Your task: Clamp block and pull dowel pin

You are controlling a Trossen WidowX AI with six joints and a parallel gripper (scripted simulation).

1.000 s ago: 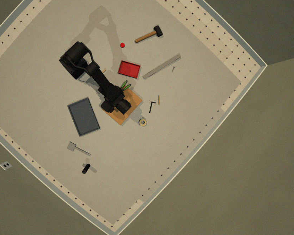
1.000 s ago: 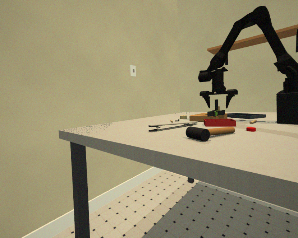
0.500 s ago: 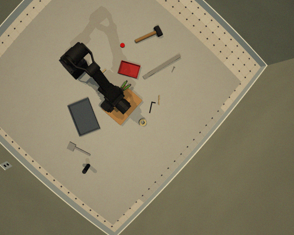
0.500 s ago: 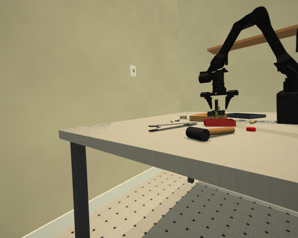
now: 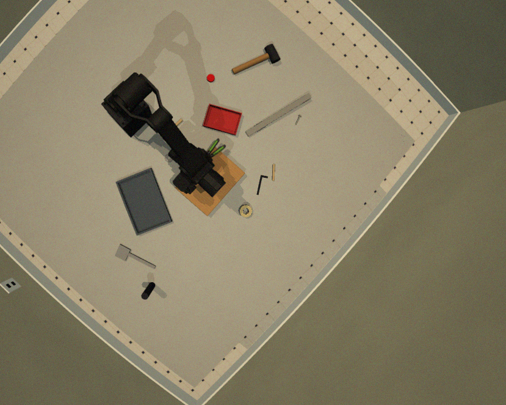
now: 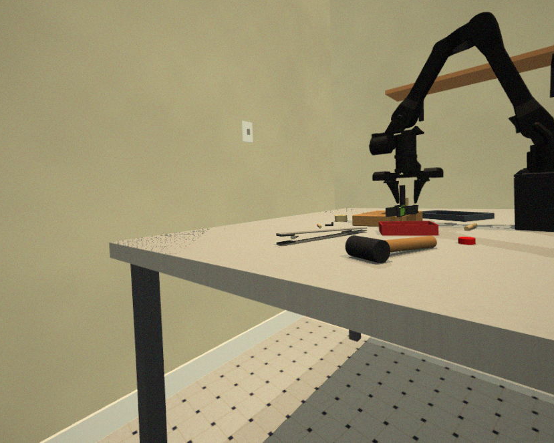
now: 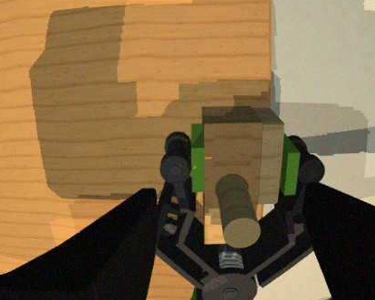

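My hand is 4 cm above the dowel pin. The rest, counted from my hand: small wooden block 6 cm below; wooden board 6 cm ahead, 1 cm to the right, 8 cm below; bench stop 1 cm behind, 1 cm to the right, 6 cm below.
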